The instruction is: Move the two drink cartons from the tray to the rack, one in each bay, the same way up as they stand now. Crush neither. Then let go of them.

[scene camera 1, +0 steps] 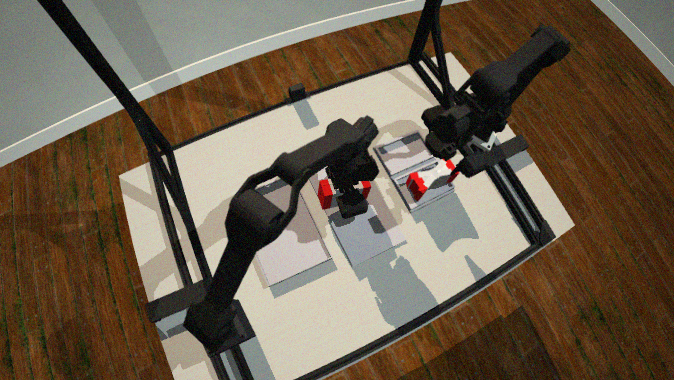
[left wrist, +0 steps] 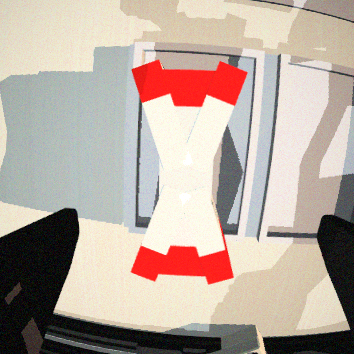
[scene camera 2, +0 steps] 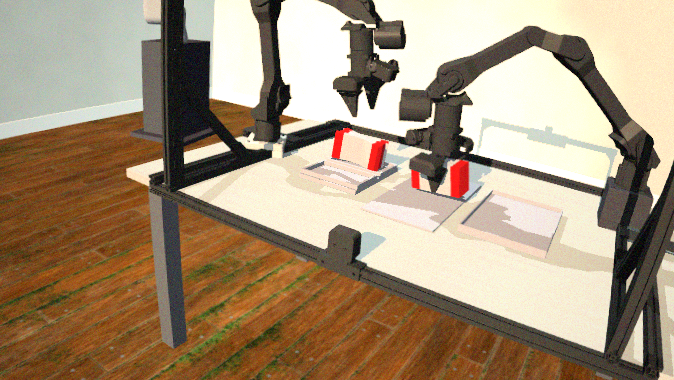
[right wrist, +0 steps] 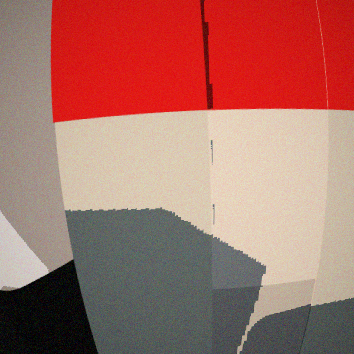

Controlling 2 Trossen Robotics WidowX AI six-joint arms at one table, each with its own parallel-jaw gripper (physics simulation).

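Pixels of known places: left gripper, fingertip midpoint: point(left wrist: 203, 225) point(scene camera 2: 363, 113); right gripper, fingertip midpoint: point(scene camera 1: 343, 197) point(scene camera 2: 438, 188); left arm's base at its link origin: point(scene camera 1: 481, 130) point(scene camera 2: 266, 138); right arm's base at its link origin: point(scene camera 1: 218, 327) point(scene camera 2: 630, 187).
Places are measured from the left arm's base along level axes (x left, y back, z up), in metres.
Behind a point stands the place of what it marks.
One red-and-cream drink carton point(scene camera 1: 419, 185) {x -0.091, y -0.306, z 0.042 m} point(scene camera 2: 359, 151) {x -0.085, y -0.248, z 0.012 m} point(left wrist: 182, 168) {x -0.072, y -0.258, z 0.046 m} sits in one bay of the grey rack point(scene camera 1: 388, 151) {x -0.214, y -0.226, z -0.026 m} point(scene camera 2: 343, 185) {x -0.235, y -0.212, z -0.025 m} point(left wrist: 260, 140) {x -0.126, y -0.237, z -0.026 m}. The other bay point(scene camera 1: 407, 156) {x -0.159, y -0.208, z -0.026 m} holds nothing. My left gripper point(scene camera 1: 454, 160) point(scene camera 2: 363, 103) {x -0.079, y -0.249, z 0.109 m} point(left wrist: 203, 225) {x -0.079, y -0.249, z 0.109 m} is open and hangs well above that carton. My right gripper point(scene camera 1: 350, 200) {x -0.245, y -0.425, z -0.007 m} point(scene camera 2: 435, 185) {x -0.245, y -0.425, z -0.007 m} is shut on the second carton point(scene camera 1: 325, 194) {x -0.273, y -0.470, z 0.068 m} point(scene camera 2: 458, 177) {x -0.303, y -0.449, z 0.042 m} point(right wrist: 175, 158). It holds the carton low over the far end of the flat mat point(scene camera 1: 366, 241) {x -0.132, y -0.487, z -0.032 m} point(scene camera 2: 411, 211) {x -0.332, y -0.355, z -0.032 m}, between the tray and the rack. The carton fills the right wrist view.
The shallow tray point(scene camera 1: 290, 256) {x -0.273, y -0.628, z -0.030 m} point(scene camera 2: 497, 226) {x -0.376, y -0.529, z -0.030 m} has no carton in it. A small black block point(scene camera 1: 297, 91) {x -0.539, y -0.221, z 0.013 m} point(scene camera 2: 344, 245) {x -0.562, y -0.213, z -0.001 m} is clamped on the table's edge rail. Black frame posts stand at the table corners point(scene camera 2: 173, 94) {x -0.324, y 0.143, z 0.170 m}.
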